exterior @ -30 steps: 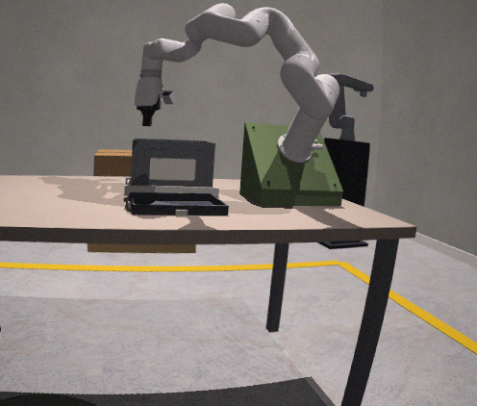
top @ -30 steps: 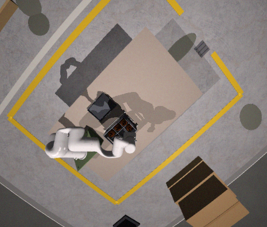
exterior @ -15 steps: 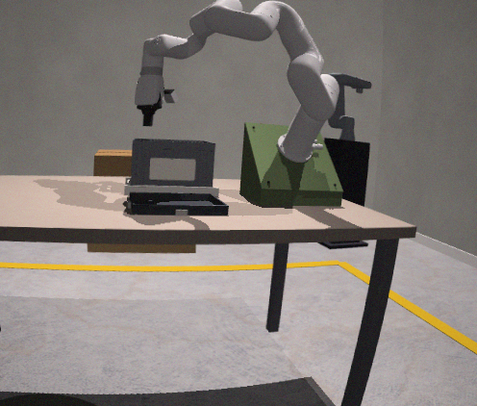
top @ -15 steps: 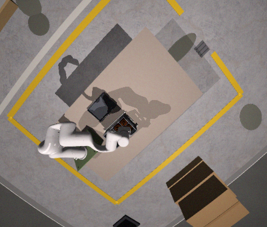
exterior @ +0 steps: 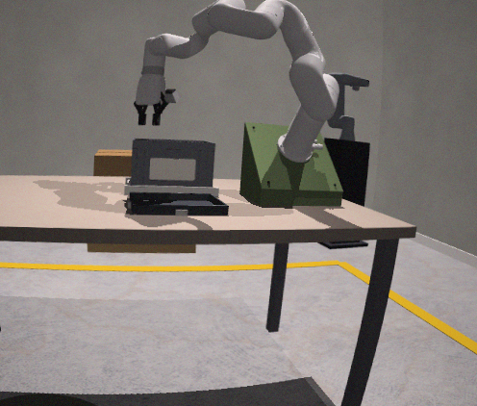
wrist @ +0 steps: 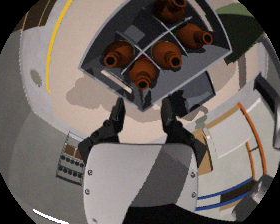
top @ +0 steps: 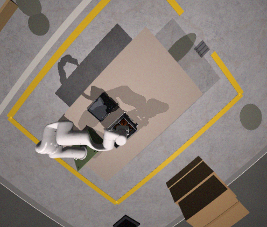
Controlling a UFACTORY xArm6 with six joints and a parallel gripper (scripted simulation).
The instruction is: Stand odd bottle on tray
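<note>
The dark crate is 16 cm below my hand, 9 cm behind it and 3 cm to the right of it. Also, from my hand: glass bottle: 18 cm behind, 15 cm below, 7 cm to the right; flat dark tray: 26 cm to the left, 23 cm below, 5 cm behind.
</note>
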